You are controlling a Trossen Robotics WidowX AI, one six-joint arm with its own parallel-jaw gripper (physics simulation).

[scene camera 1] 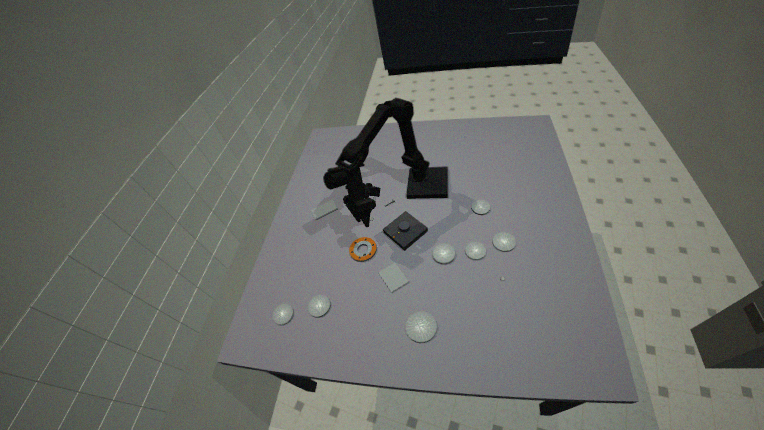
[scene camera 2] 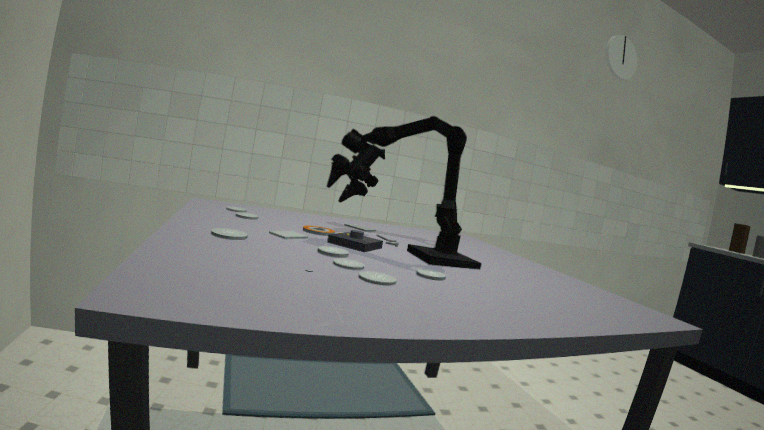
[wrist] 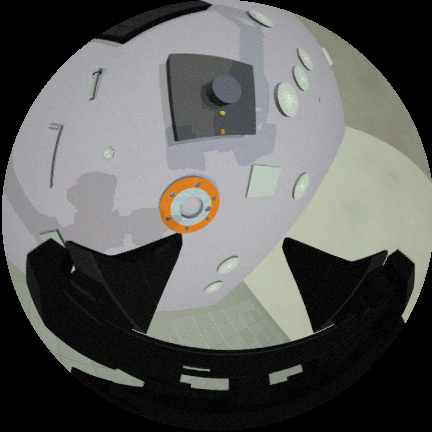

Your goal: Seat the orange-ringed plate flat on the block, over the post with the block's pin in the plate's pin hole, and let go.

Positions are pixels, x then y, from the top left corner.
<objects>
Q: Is my gripper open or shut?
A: Open.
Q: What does my gripper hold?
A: Nothing.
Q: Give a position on a dark block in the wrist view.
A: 193, 115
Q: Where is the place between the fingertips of my gripper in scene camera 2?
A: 333, 194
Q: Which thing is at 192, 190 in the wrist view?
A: An orange-ringed plate.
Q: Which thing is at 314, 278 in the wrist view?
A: My gripper.
</objects>
